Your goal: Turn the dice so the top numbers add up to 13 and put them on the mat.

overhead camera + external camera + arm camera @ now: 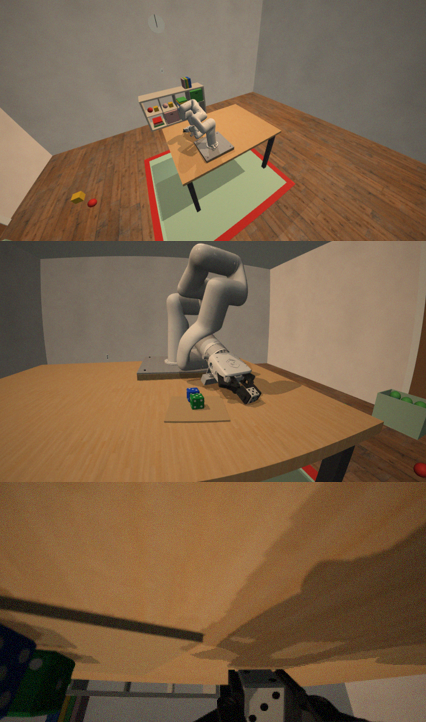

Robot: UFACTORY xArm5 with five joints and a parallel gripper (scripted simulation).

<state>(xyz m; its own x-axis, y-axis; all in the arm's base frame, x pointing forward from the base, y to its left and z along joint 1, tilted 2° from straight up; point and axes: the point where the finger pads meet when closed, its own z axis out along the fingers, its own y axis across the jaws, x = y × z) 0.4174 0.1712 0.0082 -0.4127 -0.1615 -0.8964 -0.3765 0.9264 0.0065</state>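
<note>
The white die is 10 mm ahead of my hand. Also, from my hand: green die: 140 mm to the right, 10 mm below, 10 mm ahead; blue die: 140 mm to the right, 40 mm behind, 10 mm below; tan mat: 140 mm to the right, 20 mm below, 10 mm ahead.
</note>
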